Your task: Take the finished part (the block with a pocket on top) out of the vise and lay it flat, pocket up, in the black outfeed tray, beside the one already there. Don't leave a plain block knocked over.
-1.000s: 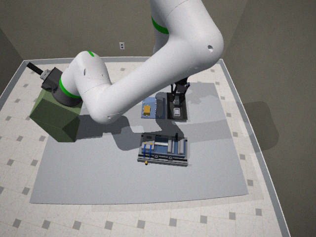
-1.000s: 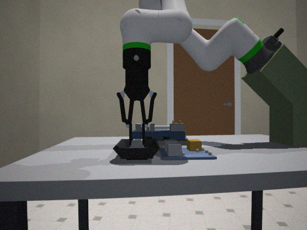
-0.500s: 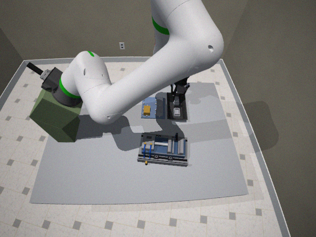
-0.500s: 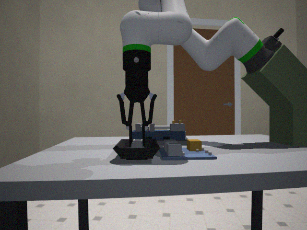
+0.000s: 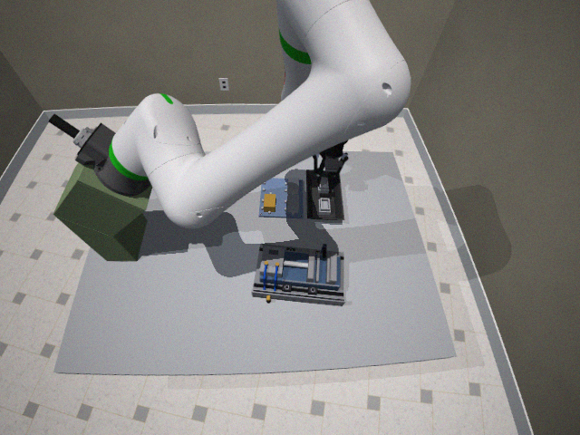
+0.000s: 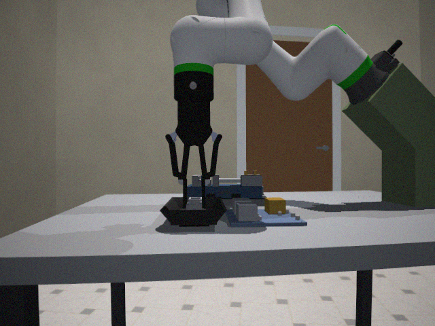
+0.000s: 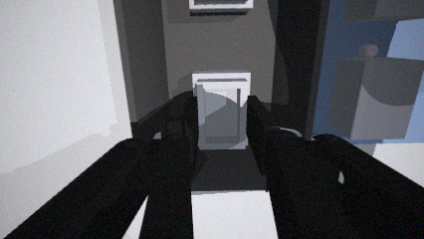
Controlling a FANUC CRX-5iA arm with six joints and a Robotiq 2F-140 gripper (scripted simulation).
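The plain grey block lies 120 mm behind my hand, 40 mm below it and 30 mm to the right of it. Also, from my hand: yellow block: 190 mm behind, 130 mm to the right, 40 mm below; then blue fixture plate: 160 mm behind, 80 mm to the right, 70 mm below.
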